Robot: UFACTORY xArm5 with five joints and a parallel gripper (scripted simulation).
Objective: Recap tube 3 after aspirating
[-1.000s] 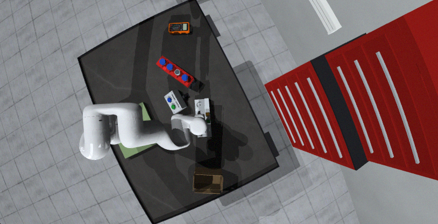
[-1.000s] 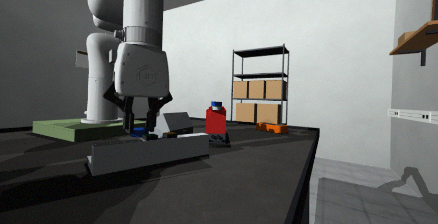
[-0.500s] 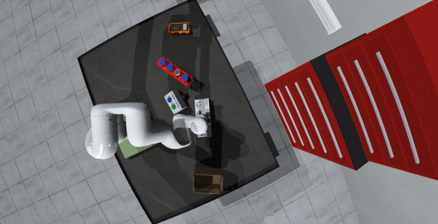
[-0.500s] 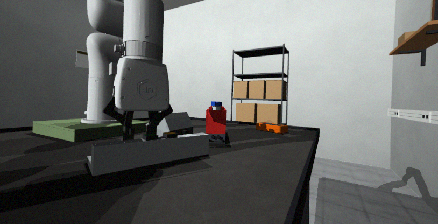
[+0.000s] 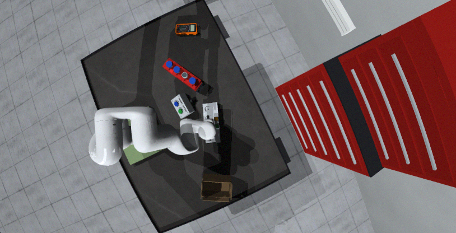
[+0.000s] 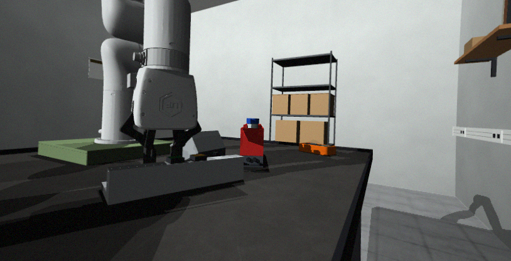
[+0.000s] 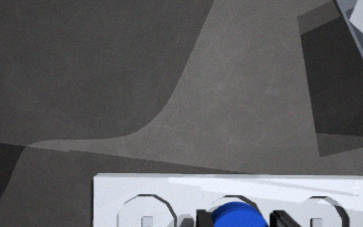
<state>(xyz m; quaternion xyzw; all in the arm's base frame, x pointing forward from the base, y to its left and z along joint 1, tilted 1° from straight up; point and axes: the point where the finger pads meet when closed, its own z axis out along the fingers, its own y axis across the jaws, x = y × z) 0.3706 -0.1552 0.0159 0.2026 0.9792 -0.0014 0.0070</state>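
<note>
My gripper is now 200 mm to the right of the blue cycle key, 100 mm past it and 20 mm below it. Also, from my hand: green ready key (150 mm to the left, 100 mm behind, 20 mm above); then key housing (170 mm to the left, 80 mm behind, 10 mm above); then orange multimeter (580 mm to the left, 140 mm ahead, 30 mm below).
</note>
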